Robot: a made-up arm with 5 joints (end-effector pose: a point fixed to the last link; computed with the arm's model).
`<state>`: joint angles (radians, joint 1 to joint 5).
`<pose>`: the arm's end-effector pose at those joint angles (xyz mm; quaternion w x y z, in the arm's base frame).
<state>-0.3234 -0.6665 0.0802 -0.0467 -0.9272</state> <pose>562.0 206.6 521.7 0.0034 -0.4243 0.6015 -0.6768</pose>
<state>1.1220 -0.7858 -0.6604 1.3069 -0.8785</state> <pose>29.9 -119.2 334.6 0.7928 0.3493 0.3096 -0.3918</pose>
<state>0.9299 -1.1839 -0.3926 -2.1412 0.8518</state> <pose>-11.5 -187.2 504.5 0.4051 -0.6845 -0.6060 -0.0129</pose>
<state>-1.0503 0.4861 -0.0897 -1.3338 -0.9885</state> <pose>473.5 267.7 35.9 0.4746 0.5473 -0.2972 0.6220</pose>
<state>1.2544 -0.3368 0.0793 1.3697 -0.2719</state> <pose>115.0 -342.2 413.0 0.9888 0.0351 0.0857 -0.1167</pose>
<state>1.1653 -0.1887 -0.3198 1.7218 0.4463</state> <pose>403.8 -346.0 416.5 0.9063 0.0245 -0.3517 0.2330</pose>
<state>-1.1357 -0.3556 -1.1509 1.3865 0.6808</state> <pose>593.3 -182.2 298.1 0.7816 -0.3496 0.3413 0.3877</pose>
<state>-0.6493 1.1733 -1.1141 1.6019 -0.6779</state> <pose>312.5 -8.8 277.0 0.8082 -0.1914 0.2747 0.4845</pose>
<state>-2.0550 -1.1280 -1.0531 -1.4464 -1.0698</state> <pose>598.6 -44.7 454.9 0.4129 -0.0590 -0.4505 0.7894</pose>
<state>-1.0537 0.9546 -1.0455 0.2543 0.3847</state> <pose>390.4 -23.2 22.9 0.2541 -0.2848 0.8241 0.4184</pose>
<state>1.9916 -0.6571 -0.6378 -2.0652 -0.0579</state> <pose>312.2 -113.6 11.5 0.0695 -0.0196 -0.7130 -0.6975</pose>
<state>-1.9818 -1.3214 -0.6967 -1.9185 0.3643</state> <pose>220.5 320.9 395.8 0.1999 0.4645 0.1933 -0.8408</pose>
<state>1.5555 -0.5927 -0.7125 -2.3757 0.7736</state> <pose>21.9 -235.2 175.5 0.3048 -0.3770 -0.7560 -0.4397</pose>
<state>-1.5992 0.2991 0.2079 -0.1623 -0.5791</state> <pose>335.7 371.1 -23.1 0.2595 0.8221 -0.1892 0.4701</pose>
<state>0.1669 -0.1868 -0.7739 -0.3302 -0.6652</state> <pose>406.1 -73.9 566.9 0.5139 -0.2393 0.8043 -0.1780</pose>
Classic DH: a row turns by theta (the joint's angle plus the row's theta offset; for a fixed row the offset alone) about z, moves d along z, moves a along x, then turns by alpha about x. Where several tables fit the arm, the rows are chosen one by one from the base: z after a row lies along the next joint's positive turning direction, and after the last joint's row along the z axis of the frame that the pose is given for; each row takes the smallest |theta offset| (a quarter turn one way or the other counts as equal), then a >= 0, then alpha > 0; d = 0 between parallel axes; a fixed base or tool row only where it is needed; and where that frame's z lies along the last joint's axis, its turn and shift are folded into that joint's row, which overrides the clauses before.
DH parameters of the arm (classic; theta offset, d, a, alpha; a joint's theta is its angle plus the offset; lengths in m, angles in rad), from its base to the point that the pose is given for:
base (fixed): 1.1208 0.2917 0.1103 1.5862
joint 1: 0.0342 0.14 -0.0083 -1.5838
joint 2: 0.418 0.0366 0.195 -1.702
joint 3: -0.4712 -0.1113 -0.0531 1.9222
joint 4: -0.0158 0.0235 -0.0614 1.2773
joint 5: -0.0354 1.156 0.0369 0.3282
tool (fixed): -2.8877 -1.1182 0 0

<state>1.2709 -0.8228 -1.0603 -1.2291 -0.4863</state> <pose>383.5 -216.3 102.2 0.2766 0.1938 0.7992 0.4972</pose>
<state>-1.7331 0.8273 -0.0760 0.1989 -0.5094</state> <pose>266.4 389.1 59.5 0.1437 0.9245 -0.3497 0.0483</pose>
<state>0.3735 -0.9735 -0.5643 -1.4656 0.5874</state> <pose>-19.2 -139.6 391.7 0.0585 0.6487 0.7550 -0.0757</pose>
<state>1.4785 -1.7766 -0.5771 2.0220 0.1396</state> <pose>4.4 -142.0 -9.9 0.8230 0.4092 0.1110 -0.3780</pose>
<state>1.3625 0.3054 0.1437 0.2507 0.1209</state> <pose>170.5 -362.9 458.9 0.9517 0.0051 0.2850 0.1145</pose>
